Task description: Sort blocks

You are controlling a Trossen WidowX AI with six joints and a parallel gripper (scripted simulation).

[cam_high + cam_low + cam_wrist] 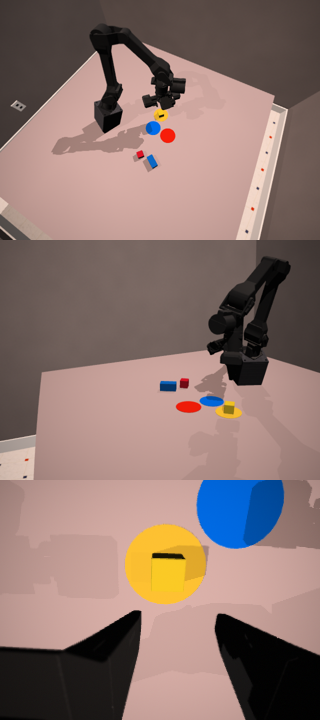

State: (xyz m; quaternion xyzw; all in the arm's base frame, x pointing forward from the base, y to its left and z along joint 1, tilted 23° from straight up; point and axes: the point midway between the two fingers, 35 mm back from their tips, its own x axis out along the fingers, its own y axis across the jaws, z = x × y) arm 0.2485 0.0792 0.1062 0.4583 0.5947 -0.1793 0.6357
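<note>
The red block lies 27 cm to the right of my hand, 14 cm below it and 2 cm behind it. Round my hand: yellow circle: 16 cm below; then blue circle: 16 cm below, 10 cm to the right, 1 cm behind; then yellow block: 14 cm below.
</note>
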